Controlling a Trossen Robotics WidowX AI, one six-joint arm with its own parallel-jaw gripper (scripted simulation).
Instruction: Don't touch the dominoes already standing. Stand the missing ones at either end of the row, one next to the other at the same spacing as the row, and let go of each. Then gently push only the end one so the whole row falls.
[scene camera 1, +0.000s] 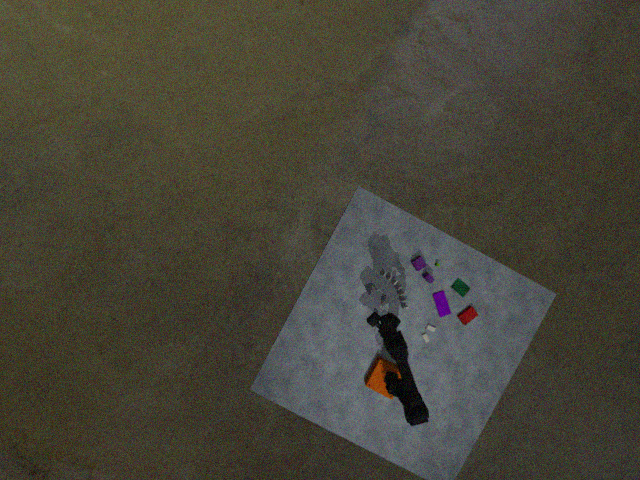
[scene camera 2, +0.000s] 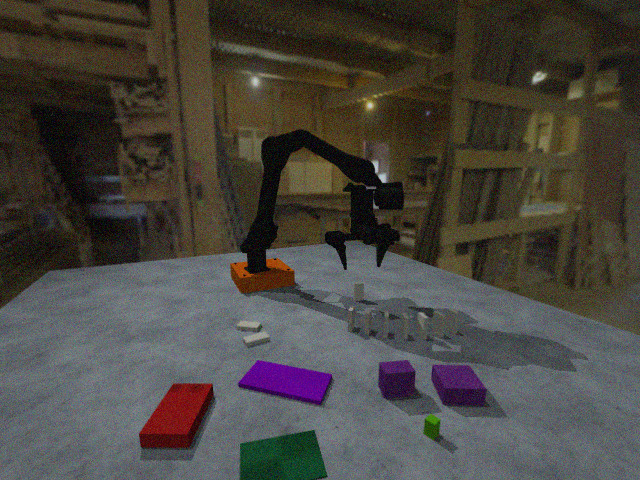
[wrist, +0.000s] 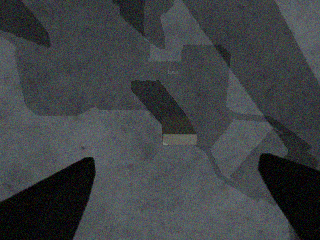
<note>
My gripper (scene camera 2: 362, 268) is open, with nothing in its grasp. Further things: a purple plate (scene camera 2: 309, 386) and a red block (scene camera 2: 174, 423).
My gripper shows as well in the wrist view (wrist: 177, 162). The wrist view does not show the purple plate: it is out of frame. The wrist view does not show the red block: it is out of frame.
</note>
